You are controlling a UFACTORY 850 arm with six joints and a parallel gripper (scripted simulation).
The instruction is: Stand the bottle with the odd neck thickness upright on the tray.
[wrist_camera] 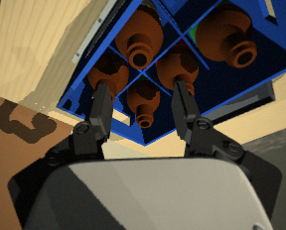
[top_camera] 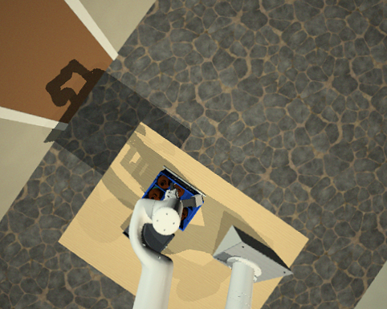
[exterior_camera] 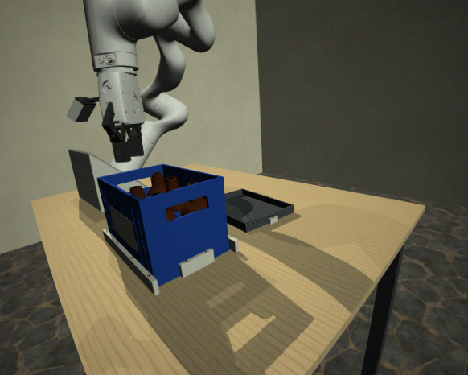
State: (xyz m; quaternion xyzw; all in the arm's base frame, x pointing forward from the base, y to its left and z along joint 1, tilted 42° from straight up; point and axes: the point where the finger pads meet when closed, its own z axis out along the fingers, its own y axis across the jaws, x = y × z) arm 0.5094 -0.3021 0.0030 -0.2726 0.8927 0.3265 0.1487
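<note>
The blue crate lies 10 mm ahead of my hand, 50 mm to the left of it and 160 mm below it. From my hand the other things lie so: brown bottle: 70 mm behind, 110 mm to the left, 160 mm below; then dark tray: 40 mm ahead, 330 mm to the left, 230 mm below.
</note>
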